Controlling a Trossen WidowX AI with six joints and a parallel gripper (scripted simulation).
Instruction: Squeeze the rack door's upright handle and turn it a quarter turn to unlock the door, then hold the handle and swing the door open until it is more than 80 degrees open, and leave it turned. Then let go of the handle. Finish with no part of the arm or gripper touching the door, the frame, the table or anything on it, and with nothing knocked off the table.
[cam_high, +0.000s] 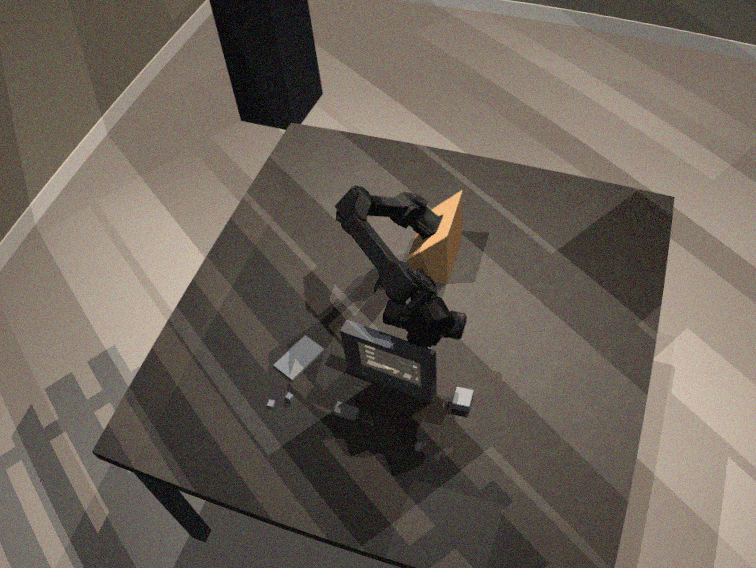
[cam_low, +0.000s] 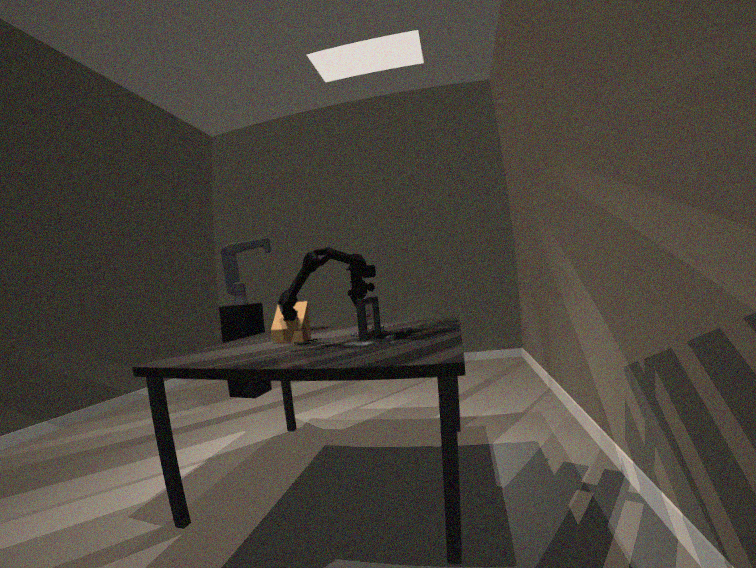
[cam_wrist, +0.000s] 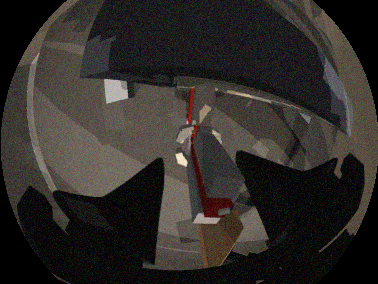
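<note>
My gripper tip is now 10 mm to the left of the red upright handle and 20 mm above it. Round my gripper tip: grey plate (90 mm ahead, 320 mm to the right, 130 mm below).
</note>
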